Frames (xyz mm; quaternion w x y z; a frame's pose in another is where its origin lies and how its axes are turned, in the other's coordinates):
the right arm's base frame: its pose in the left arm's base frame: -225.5 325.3 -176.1 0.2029 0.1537 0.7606 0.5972
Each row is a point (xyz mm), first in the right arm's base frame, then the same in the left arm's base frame.
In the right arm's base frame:
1: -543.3 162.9 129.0
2: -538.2 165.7 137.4
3: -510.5 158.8 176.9
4: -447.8 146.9 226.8
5: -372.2 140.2 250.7
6: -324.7 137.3 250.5
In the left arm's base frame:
1: 309.5 214.7 23.7
2: 309.2 225.0 24.0
3: 304.6 269.9 5.8
4: 274.7 339.1 -23.8
5: 220.7 393.8 -44.7
6: 179.3 415.5 -53.4

